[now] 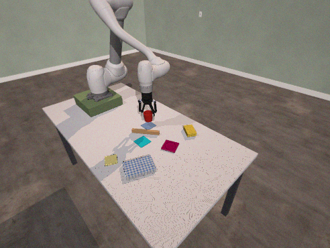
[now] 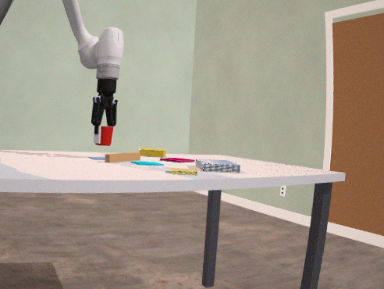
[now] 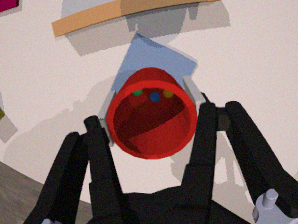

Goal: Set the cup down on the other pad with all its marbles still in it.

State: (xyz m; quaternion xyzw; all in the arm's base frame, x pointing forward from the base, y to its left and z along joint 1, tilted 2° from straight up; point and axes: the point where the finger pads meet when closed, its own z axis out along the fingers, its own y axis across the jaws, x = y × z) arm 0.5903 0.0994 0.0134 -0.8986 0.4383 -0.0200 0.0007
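My hand is 16 cm to the left of the teal pad, 12 cm short of it and 10 cm above it. Also, from my hand: red cup 2 cm below; wooden rail 8 cm to the right, 8 cm below, 6 cm ahead; blue marble 2 cm below.
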